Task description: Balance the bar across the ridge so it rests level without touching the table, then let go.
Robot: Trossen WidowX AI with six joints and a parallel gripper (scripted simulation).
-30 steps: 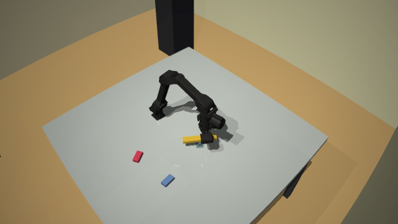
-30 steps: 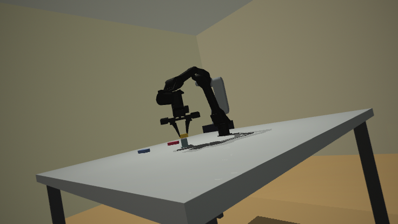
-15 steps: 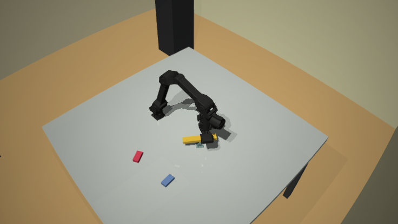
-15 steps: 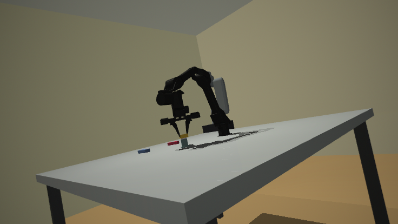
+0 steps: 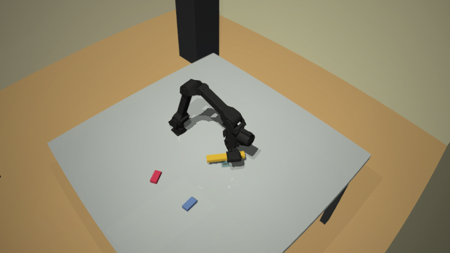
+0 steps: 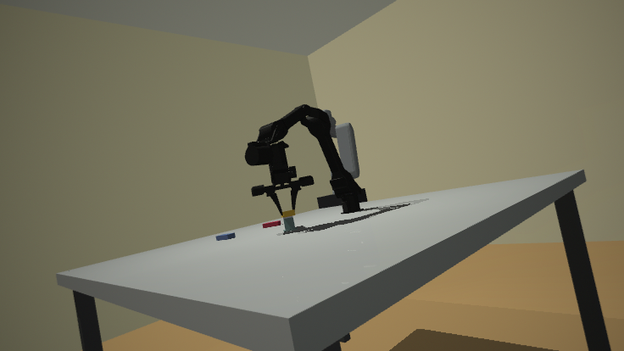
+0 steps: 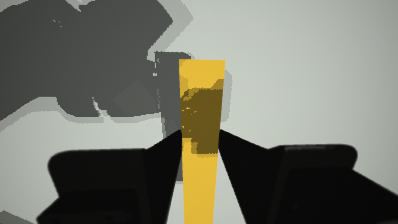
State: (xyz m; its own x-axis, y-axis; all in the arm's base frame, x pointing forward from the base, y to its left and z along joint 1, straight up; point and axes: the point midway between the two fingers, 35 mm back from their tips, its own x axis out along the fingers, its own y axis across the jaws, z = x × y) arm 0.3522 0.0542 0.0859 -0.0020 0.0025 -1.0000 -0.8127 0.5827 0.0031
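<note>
Right now the yellow bar is 2 cm behind my gripper tip and 2 cm to the right of it. From my gripper tip the other things lie so: red block (18 cm behind, 33 cm to the right, 4 cm below); blue block (5 cm ahead, 31 cm to the right, 4 cm below).
</note>
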